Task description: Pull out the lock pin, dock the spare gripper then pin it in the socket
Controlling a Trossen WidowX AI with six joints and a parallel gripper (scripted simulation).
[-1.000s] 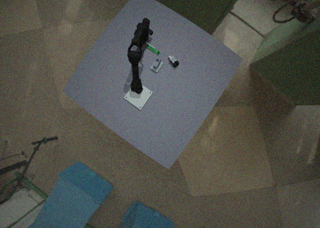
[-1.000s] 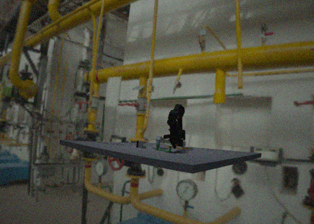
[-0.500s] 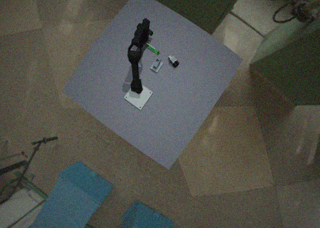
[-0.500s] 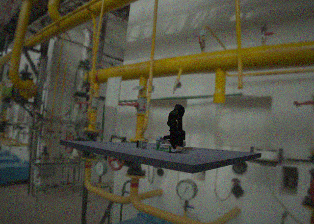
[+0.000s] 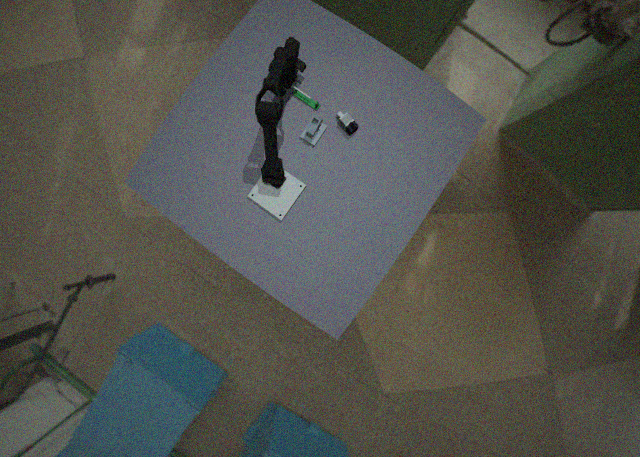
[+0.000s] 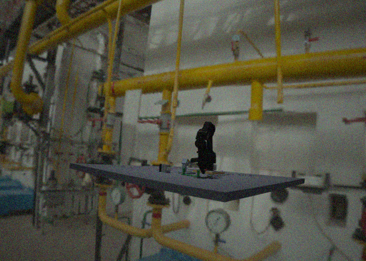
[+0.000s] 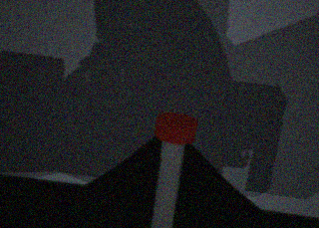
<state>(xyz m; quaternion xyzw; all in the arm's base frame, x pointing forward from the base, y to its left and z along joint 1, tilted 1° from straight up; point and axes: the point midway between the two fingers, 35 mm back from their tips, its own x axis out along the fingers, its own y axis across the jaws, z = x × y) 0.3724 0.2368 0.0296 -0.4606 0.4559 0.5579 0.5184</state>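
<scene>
The green mount lies 100 mm to the right of my gripper tip. From my gripper tip the other things lie so: spare gripper (30 mm ahead, 320 mm to the right, 10 mm above).
</scene>
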